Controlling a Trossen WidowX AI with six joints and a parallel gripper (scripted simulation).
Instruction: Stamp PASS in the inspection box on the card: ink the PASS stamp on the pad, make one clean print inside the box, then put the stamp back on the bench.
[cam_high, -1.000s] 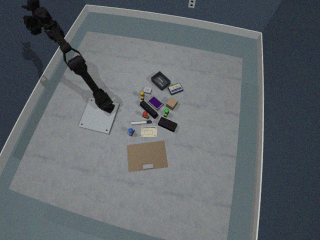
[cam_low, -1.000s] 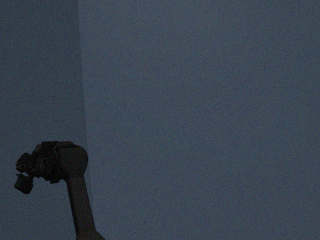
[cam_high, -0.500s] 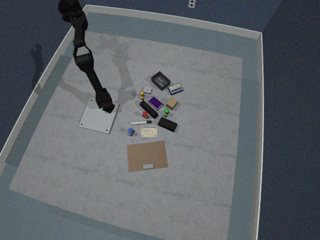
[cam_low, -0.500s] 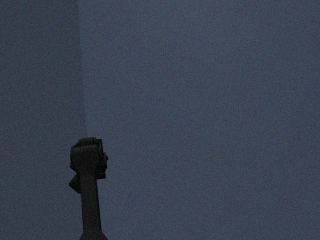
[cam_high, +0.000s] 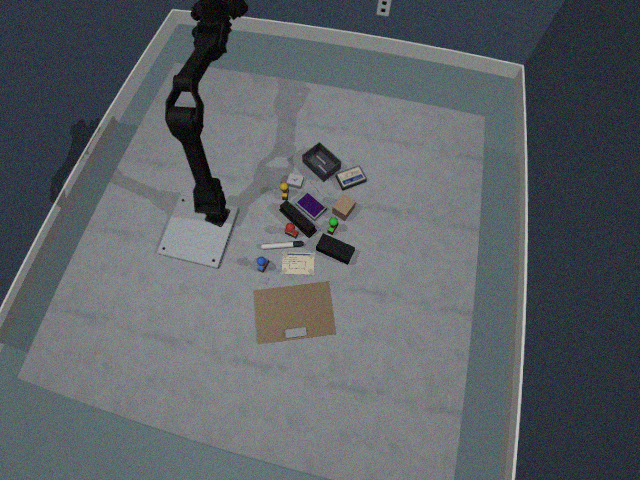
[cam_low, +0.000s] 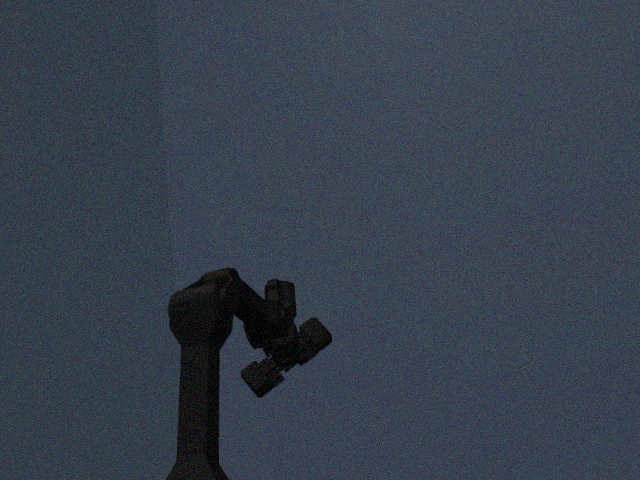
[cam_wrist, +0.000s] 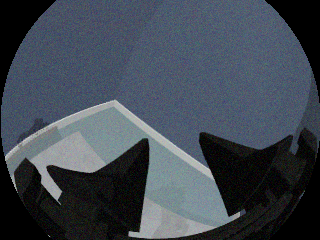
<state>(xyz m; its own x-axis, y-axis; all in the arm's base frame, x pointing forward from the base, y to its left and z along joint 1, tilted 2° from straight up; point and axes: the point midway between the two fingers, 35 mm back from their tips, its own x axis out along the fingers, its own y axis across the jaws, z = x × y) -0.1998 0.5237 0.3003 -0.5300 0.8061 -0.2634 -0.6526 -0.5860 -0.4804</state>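
Right now the green-knobbed stamp is 580 mm ahead of my gripper tip, 430 mm to the right of it and 310 mm below it. Also, from my gripper tip: black tray (450 mm ahead, 310 mm below, 220 mm to the right); then yellow stamp (390 mm ahead, 380 mm to the right, 310 mm below); then blue-and-white box (570 mm ahead, 310 mm below, 230 mm to the right).
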